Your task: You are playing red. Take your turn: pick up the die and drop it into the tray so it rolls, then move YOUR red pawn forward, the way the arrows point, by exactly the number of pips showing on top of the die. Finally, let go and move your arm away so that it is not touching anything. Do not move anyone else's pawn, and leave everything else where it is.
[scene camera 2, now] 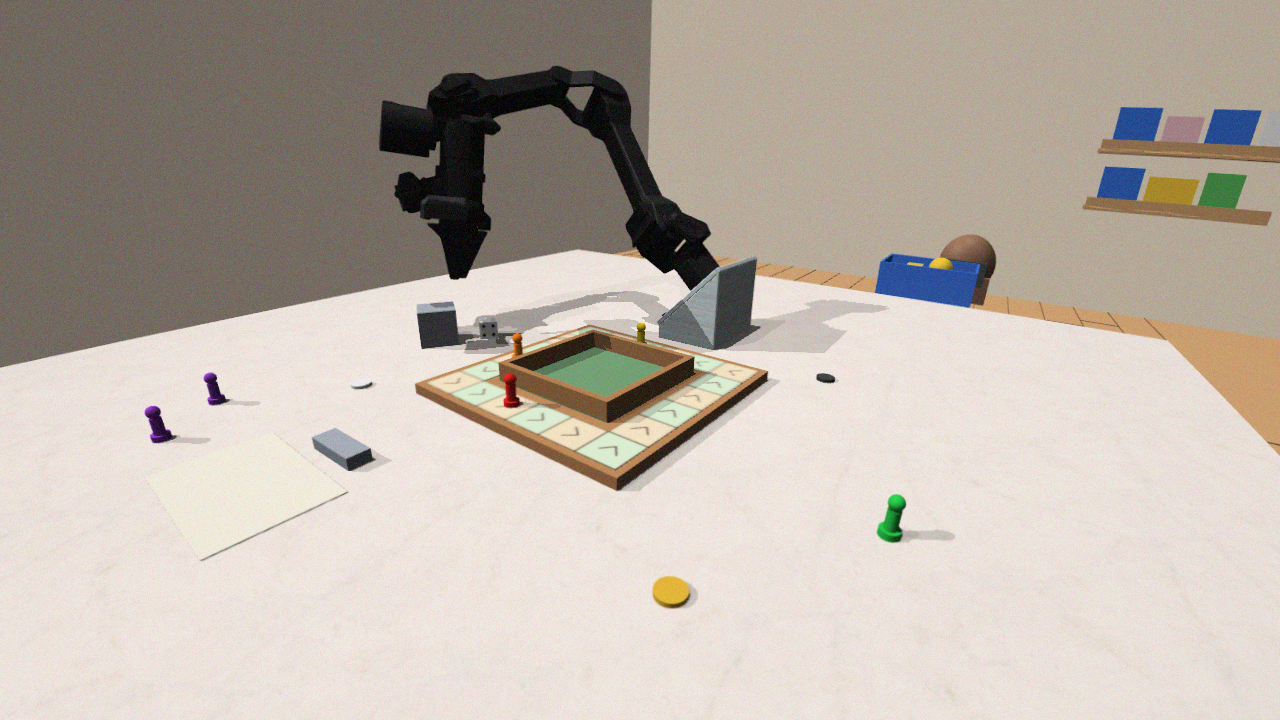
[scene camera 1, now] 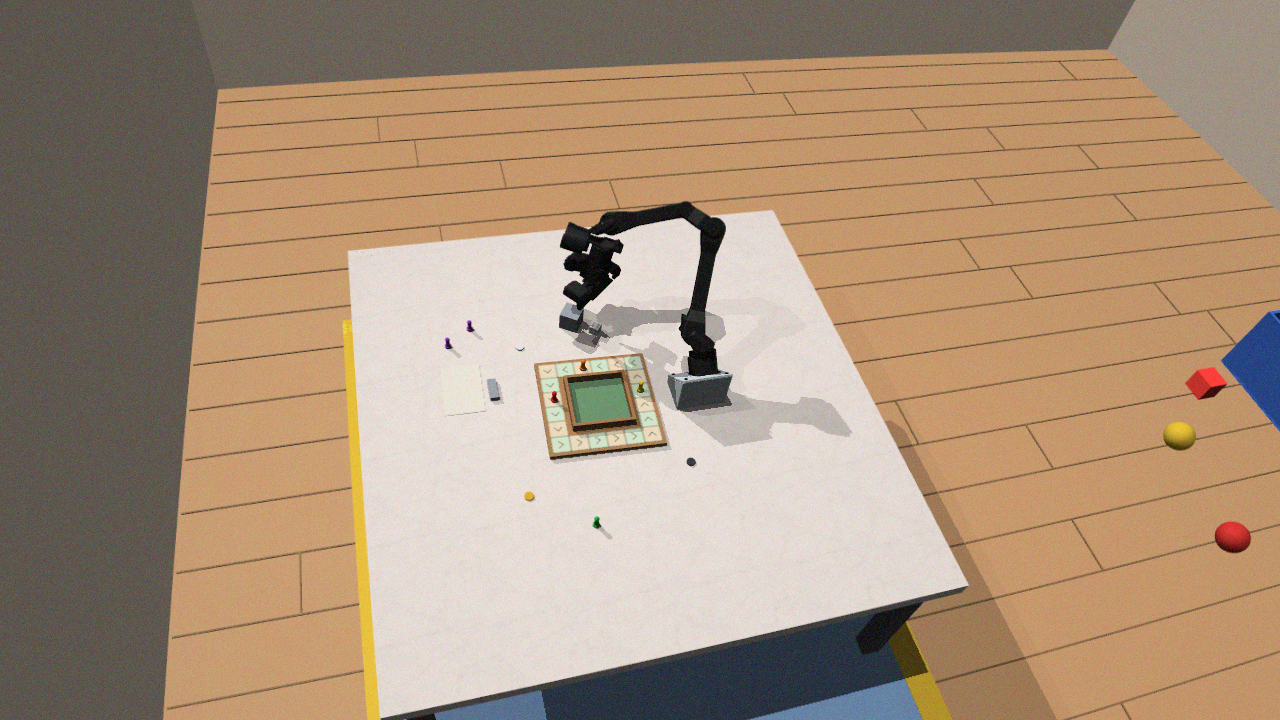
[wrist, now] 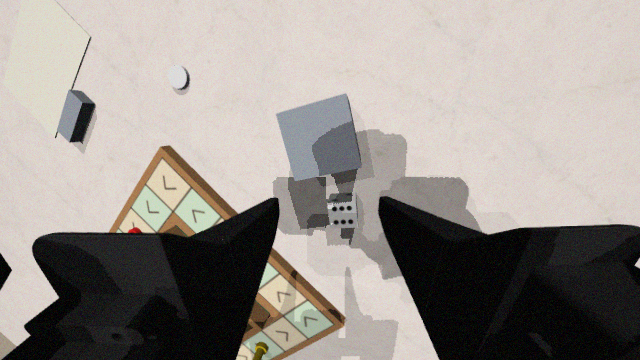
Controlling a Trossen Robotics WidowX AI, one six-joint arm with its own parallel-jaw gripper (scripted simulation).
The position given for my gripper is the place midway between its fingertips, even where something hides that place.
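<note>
My gripper's open and it's holding nothing; you'd find it at (scene camera 2: 458,278), and it's the same gripper at (scene camera 1: 585,304) and (wrist: 329,204). There's a green tray (scene camera 2: 596,370), which scene camera 1 shows too, with the tray at (scene camera 1: 593,400). I can also see a grey cube (wrist: 319,137). And there's a green pawn (scene camera 2: 889,530), though the wrist view doesn't show the pawn, since it's hidden by my gripper.
</note>
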